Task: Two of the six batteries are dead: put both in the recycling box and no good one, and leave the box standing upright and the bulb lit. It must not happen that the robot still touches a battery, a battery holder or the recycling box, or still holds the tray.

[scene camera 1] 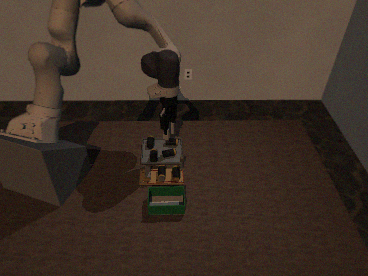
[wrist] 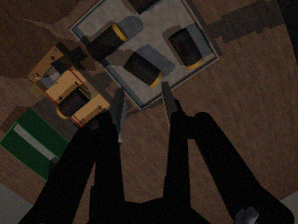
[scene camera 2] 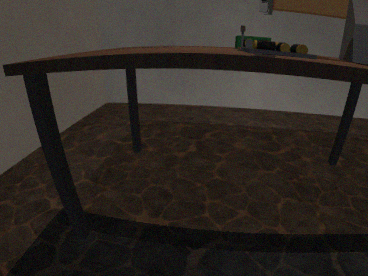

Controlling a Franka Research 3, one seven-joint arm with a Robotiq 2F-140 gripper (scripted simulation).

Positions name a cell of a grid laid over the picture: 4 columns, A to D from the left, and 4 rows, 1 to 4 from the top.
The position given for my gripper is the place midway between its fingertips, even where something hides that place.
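Note:
Battery (wrist: B1). Another battery (wrist: B2). Another battery (wrist: C1). My gripper (wrist: B2).

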